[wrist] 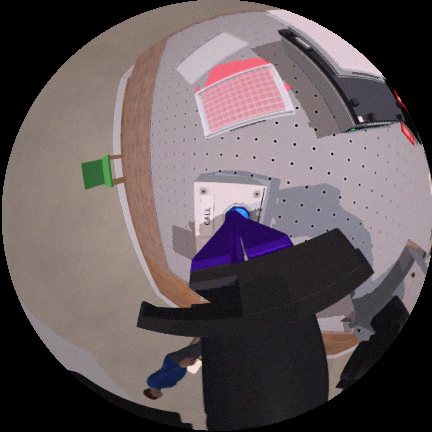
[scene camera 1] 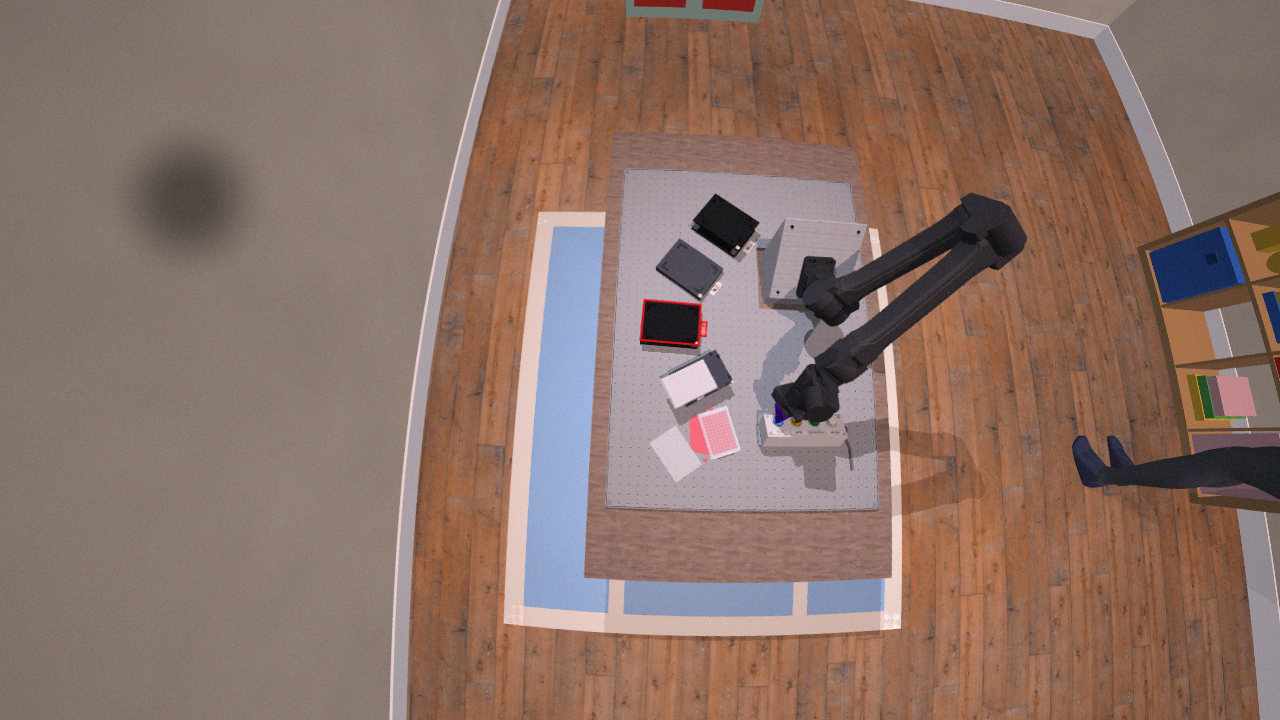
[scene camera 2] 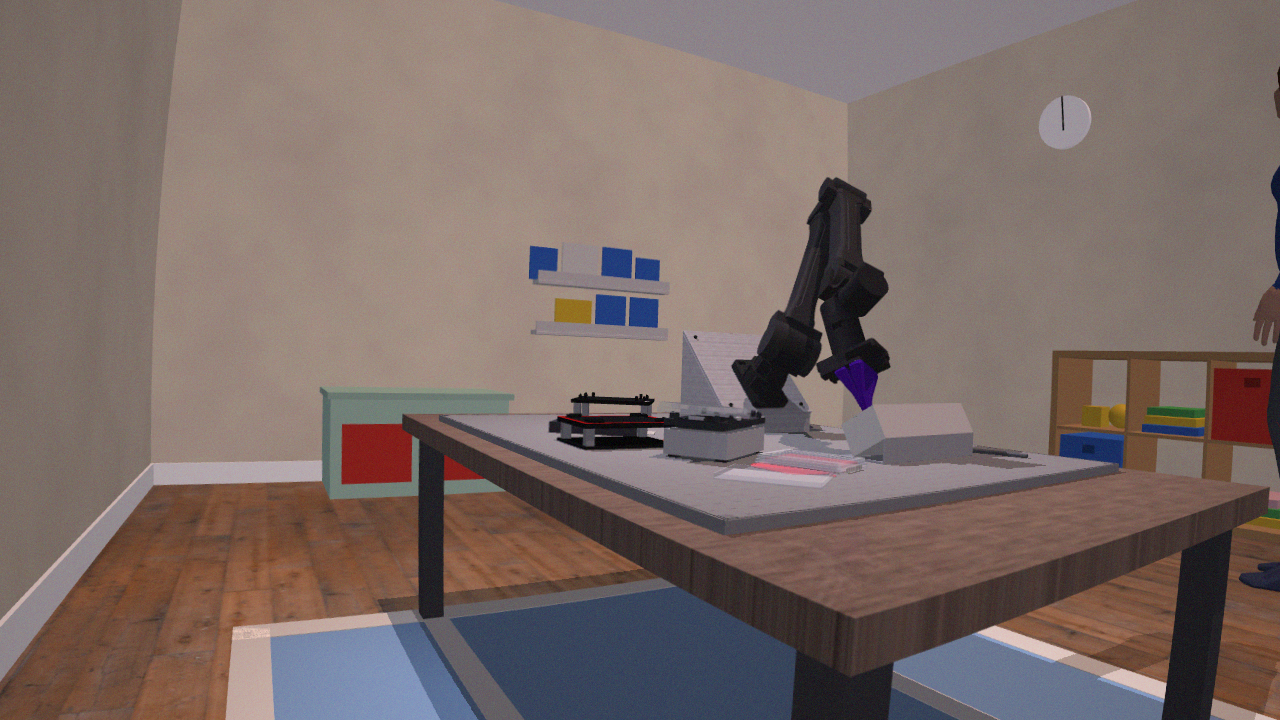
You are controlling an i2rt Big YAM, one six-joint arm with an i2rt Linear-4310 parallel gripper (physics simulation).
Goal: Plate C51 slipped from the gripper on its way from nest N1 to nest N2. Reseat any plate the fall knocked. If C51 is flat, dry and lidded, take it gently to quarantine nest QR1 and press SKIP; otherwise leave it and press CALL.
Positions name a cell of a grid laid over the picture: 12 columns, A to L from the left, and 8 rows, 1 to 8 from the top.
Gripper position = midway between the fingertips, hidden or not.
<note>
The gripper (scene camera 2: I5) grips a blue CALL button. Further things: a pink well plate (scene camera 1: G5), a white sheet (scene camera 2: H6), a white-lidded plate (scene camera 1: G5) and a white button box (scene camera 1: H5).
The pink well plate is seen too in the wrist view (wrist: H2). The white sheet also shows in the wrist view (wrist: F1) and in scene camera 1 (scene camera 1: G5). The white-lidded plate also shows in the wrist view (wrist: J2) and in scene camera 2 (scene camera 2: G5).
</note>
